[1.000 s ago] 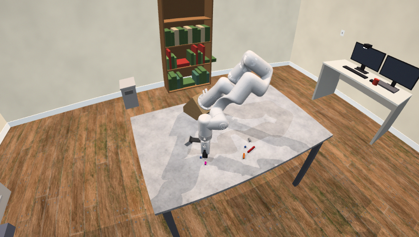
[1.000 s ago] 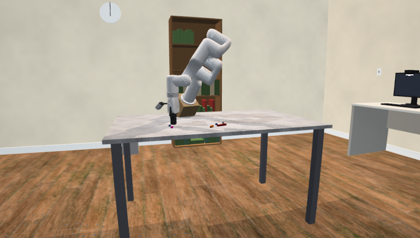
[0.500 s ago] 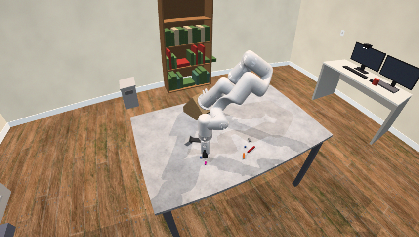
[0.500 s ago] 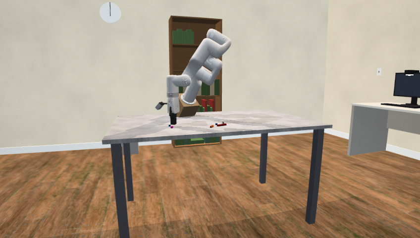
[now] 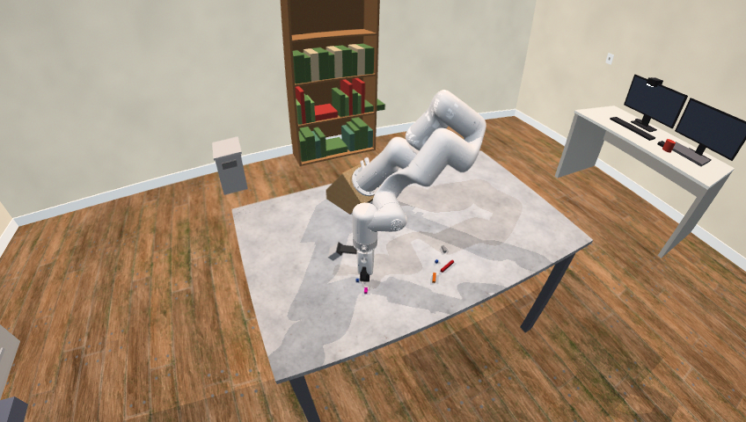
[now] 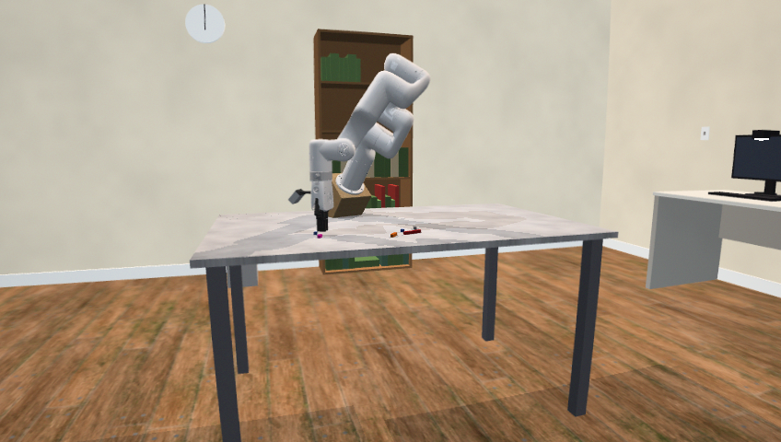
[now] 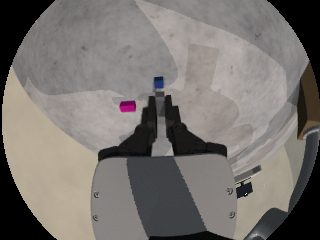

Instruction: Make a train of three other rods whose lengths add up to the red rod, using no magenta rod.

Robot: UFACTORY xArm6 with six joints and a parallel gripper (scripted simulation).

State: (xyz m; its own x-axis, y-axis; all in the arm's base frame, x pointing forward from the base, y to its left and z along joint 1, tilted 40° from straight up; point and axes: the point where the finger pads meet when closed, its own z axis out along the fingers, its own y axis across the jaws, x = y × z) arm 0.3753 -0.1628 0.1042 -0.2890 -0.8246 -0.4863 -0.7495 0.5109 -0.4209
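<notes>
My hand is 4 cm short of the magenta rod, 3 cm above it and 1 cm to the left of it. Round my hand: red rod: 31 cm to the left, 3 cm below, 3 cm ahead; orange rod: 24 cm to the left, 6 cm ahead, 3 cm below.
</notes>
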